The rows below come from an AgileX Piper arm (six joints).
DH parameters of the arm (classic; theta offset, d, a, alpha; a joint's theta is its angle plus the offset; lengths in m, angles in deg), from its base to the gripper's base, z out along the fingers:
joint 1: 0 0.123 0 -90
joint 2: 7.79 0 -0.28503 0
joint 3: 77.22 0 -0.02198 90
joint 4: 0 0.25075 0 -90
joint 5: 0 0 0 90
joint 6: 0 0.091 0 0
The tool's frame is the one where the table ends.
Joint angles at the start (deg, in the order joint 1, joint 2, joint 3, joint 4, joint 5, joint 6):
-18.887, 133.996, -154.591, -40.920, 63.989, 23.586
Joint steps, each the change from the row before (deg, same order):
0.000, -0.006, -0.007, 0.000, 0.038, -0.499
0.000, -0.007, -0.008, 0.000, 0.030, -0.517
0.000, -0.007, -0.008, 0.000, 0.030, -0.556
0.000, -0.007, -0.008, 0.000, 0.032, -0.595
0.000, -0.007, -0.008, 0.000, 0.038, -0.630
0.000, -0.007, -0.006, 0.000, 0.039, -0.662
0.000, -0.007, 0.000, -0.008, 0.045, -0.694
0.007, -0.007, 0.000, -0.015, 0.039, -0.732
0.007, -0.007, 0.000, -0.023, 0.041, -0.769
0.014, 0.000, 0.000, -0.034, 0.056, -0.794
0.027, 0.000, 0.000, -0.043, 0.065, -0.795
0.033, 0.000, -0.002, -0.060, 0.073, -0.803
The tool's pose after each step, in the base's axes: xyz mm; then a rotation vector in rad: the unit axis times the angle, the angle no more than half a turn. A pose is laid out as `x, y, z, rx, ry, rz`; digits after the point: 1 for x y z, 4 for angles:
458.8, -213.6, 389.0, 0.7546, 1.9752, -0.8381
458.7, -213.6, 389.0, 0.7466, 1.9801, -0.8435
458.6, -213.6, 389.1, 0.7380, 1.9853, -0.8492
458.5, -213.6, 389.2, 0.7287, 1.9908, -0.8554
458.5, -213.5, 389.2, 0.7189, 1.9967, -0.8620
458.4, -213.5, 389.3, 0.7085, 2.0030, -0.8688
458.3, -213.5, 389.3, 0.6976, 2.0096, -0.8762
458.2, -213.5, 389.3, 0.6858, 2.0164, -0.8840
458.2, -213.4, 389.4, 0.6733, 2.0234, -0.8923
458.1, -213.4, 389.3, 0.6604, 2.0310, -0.9011
458.1, -213.2, 389.3, 0.6473, 2.0386, -0.9100
458.1, -213.0, 389.3, 0.6339, 2.0462, -0.9192

